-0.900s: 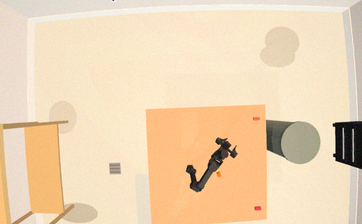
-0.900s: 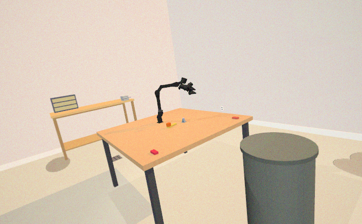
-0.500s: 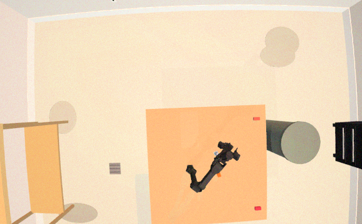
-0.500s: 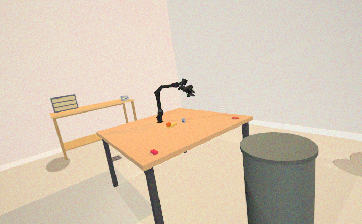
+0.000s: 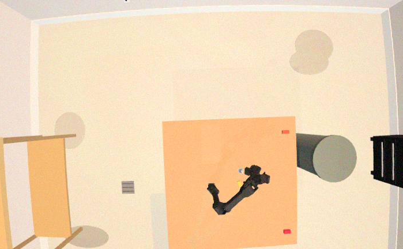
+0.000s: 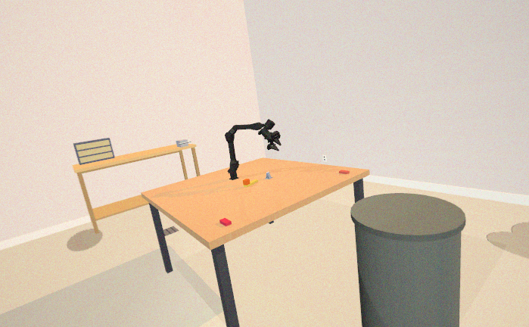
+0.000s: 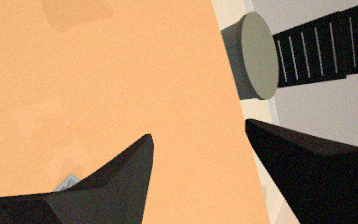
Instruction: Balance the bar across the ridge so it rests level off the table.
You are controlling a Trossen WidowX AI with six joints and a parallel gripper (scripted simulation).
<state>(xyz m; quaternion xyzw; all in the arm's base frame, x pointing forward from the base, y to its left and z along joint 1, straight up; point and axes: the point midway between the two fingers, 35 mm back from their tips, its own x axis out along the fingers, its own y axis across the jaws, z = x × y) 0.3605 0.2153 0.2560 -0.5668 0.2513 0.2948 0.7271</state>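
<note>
Now: the yellow bar 270 mm to the right of my gripper tip, 210 mm below it and 90 mm behind it.
</note>
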